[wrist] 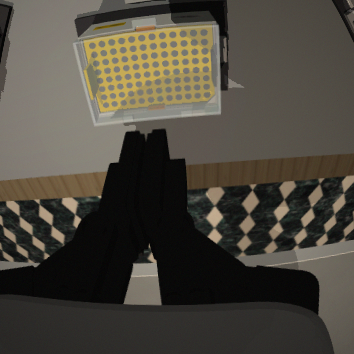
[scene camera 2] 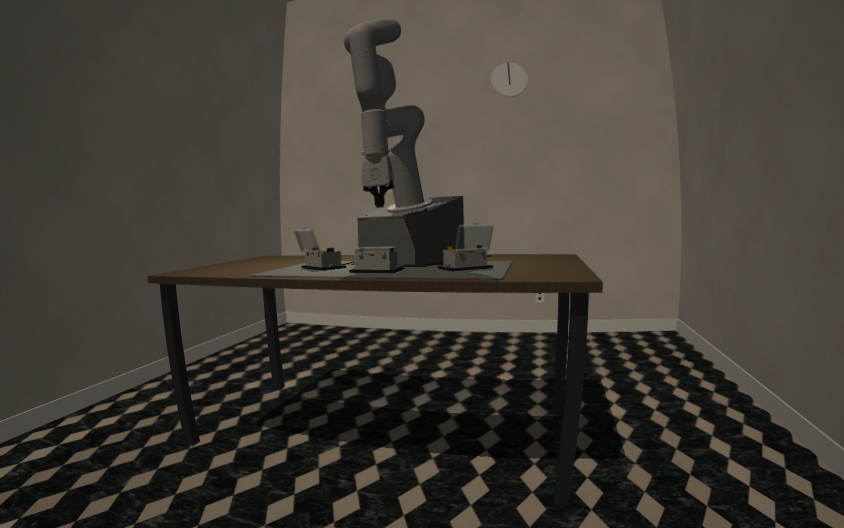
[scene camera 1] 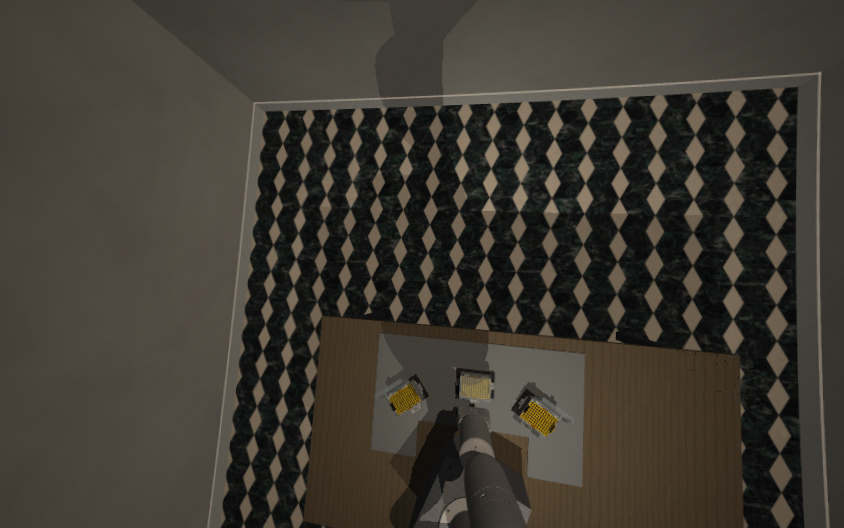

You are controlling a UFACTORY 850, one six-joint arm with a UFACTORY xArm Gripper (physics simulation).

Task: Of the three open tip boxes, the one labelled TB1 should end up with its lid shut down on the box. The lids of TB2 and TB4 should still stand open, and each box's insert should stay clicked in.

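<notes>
The middle box, TB1 (scene camera 1: pixel 475 387) (scene camera 2: pixel 375 259) (wrist: pixel 150 70), has its clear lid lying down over the yellow insert; its label is not readable here. The insert looks level under the lid. My gripper (scene camera 2: pixel 379 204) (wrist: pixel 151 155) is shut and empty, above and apart from the box; in the wrist view its fingertips lie just below the lid's near edge. The other two boxes stand either side with lids open: one box (scene camera 1: pixel 404 399) (scene camera 2: pixel 466 257) and another box (scene camera 1: pixel 539 417) (scene camera 2: pixel 322 258). Their yellow inserts look seated; which is TB2 or TB4 cannot be read.
The boxes stand on a grey mat (scene camera 1: pixel 560 463) (scene camera 2: pixel 286 271) on the wooden table (scene camera 1: pixel 659 435) (scene camera 2: pixel 547 270). The robot's grey pedestal (scene camera 2: pixel 385 233) stands behind the boxes in scene camera 2. The raised lids (scene camera 2: pixel 475 237) (scene camera 2: pixel 306 240) stick up on both sides of the middle box.
</notes>
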